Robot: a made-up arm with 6 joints. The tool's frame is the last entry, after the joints. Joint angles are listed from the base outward. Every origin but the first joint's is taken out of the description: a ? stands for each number. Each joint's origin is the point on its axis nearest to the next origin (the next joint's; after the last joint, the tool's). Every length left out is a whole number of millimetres.
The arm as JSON. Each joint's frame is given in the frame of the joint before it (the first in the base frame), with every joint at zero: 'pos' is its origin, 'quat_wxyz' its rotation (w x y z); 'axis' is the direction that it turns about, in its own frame. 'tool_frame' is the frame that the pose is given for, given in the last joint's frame.
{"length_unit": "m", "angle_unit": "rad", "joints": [
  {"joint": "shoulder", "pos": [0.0, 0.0, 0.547], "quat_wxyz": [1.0, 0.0, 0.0, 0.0], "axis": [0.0, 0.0, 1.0]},
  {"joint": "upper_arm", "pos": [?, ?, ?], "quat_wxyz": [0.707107, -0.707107, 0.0, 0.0], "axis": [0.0, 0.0, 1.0]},
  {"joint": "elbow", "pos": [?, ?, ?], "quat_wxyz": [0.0, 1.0, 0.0, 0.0], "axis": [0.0, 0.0, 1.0]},
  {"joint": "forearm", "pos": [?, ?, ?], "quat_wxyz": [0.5, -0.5, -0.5, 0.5], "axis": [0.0, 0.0, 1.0]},
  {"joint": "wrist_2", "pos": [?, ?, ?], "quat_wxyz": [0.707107, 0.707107, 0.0, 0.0], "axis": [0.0, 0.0, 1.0]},
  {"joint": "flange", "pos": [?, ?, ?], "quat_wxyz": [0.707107, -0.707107, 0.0, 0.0], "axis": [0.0, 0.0, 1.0]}
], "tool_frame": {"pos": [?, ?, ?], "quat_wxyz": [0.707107, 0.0, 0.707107, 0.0]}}
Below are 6 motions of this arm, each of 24 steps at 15 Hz.
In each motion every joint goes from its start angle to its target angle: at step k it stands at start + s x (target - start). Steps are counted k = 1, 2, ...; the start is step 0. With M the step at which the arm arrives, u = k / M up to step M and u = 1 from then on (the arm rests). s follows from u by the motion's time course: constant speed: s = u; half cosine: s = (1 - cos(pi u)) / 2; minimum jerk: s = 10 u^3 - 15 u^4 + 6 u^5.
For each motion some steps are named. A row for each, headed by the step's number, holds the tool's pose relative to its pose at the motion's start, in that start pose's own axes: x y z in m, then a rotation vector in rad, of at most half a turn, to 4 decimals.
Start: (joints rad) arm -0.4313 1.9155 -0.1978 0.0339 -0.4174 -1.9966
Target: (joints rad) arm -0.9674 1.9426 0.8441 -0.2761 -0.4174 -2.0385
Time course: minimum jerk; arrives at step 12
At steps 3, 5, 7, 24:
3: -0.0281 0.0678 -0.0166 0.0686 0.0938 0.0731
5: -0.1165 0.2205 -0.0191 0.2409 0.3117 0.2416
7: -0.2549 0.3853 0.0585 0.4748 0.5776 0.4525
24: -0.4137 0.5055 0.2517 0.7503 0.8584 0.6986

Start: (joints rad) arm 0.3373 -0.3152 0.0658 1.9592 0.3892 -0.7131
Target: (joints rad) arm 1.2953 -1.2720 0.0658 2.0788 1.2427 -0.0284
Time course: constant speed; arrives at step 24
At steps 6, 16, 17, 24:
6: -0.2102 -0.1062 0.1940 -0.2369 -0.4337 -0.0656
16: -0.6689 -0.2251 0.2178 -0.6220 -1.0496 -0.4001
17: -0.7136 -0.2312 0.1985 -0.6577 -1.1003 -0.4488
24: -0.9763 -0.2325 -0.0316 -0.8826 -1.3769 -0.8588

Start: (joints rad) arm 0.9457 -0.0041 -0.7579 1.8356 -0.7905 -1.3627
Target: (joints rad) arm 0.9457 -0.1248 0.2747 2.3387 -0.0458 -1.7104
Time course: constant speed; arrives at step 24
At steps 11, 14, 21, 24:
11: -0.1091 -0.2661 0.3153 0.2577 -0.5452 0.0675
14: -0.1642 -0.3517 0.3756 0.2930 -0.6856 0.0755
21: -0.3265 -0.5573 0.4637 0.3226 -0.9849 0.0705
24: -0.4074 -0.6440 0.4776 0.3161 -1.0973 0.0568

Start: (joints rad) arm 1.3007 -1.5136 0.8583 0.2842 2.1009 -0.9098
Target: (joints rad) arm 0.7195 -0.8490 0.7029 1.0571 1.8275 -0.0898
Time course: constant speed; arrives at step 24
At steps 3, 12, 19, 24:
3: -0.0824 0.0739 -0.0892 0.0412 0.1438 -0.0274
12: -0.3345 0.3494 -0.2674 0.1836 0.5776 0.0378
19: -0.5288 0.5898 -0.2944 0.3214 0.8686 0.2309
24: -0.6597 0.7553 -0.2485 0.4393 1.0246 0.4296

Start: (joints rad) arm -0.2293 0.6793 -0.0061 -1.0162 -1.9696 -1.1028
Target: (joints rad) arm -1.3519 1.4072 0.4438 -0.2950 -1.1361 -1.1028
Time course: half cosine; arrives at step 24
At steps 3, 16, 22, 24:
3: -0.0338 -0.0164 0.0266 0.0248 -0.0156 0.0524
16: -0.3382 -0.5727 0.6152 0.5685 -0.2758 0.8274
22: -0.2666 -0.7893 0.8083 0.7590 -0.3486 0.9917
24: -0.2579 -0.8042 0.8217 0.7728 -0.3537 1.0020

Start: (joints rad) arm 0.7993 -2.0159 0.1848 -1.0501 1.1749 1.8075
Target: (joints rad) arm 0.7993 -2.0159 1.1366 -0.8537 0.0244 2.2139
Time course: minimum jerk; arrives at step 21
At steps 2, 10, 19, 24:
2: 0.0034 -0.0015 0.0050 0.0021 -0.0048 0.0040
10: 0.1762 -0.1652 0.2887 0.0537 -0.3696 0.1747
19: 0.2766 -0.5182 0.5368 -0.0860 -0.8905 0.1706
24: 0.2770 -0.5239 0.5392 -0.0894 -0.8976 0.1689

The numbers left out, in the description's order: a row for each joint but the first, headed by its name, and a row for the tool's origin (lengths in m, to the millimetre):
upper_arm: 0.0 0.0 0.0
elbow: 0.0 -0.582 0.0
forearm: 0.843 0.0 0.0
wrist_2: 0.0 -0.175 0.0
flange: 0.0 0.0 0.0
tool: 0.0 0.0 0.0

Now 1 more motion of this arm.
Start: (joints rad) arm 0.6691 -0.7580 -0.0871 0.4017 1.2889 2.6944
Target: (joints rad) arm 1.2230 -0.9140 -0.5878 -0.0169 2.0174 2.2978
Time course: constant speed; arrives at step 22
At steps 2, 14, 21, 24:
2: -0.0305 -0.0178 0.0178 0.1002 0.0710 0.0255
14: -0.2036 -0.1719 0.1014 0.6180 0.5101 0.1937
21: -0.2964 -0.2897 0.1218 0.8439 0.7680 0.3009
24: -0.3092 -0.3076 0.1226 0.8711 0.8044 0.3165

